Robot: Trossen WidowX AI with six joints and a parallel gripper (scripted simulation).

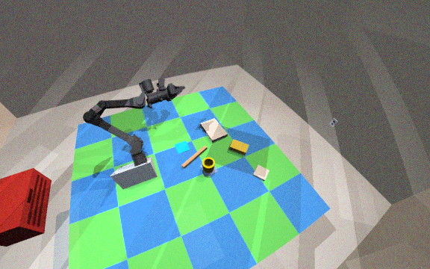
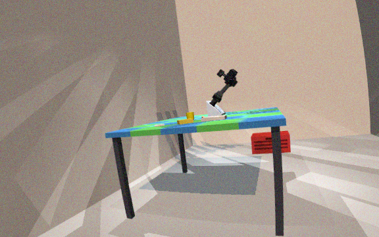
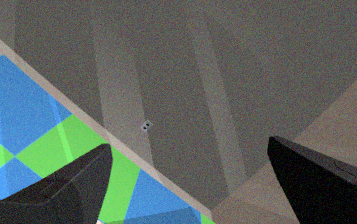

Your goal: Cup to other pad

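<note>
My gripper tip is now 36 cm to the left of the cup, 30 cm above it and 3 cm past it. From my gripper tip the other things lie so: cyan pad: 34 cm below, 14 cm to the right, 10 cm behind; wooden stick: 33 cm below, 25 cm to the right, 6 cm behind; cream slab: 32 cm below, 15 cm ahead, 11 cm to the right.
</note>
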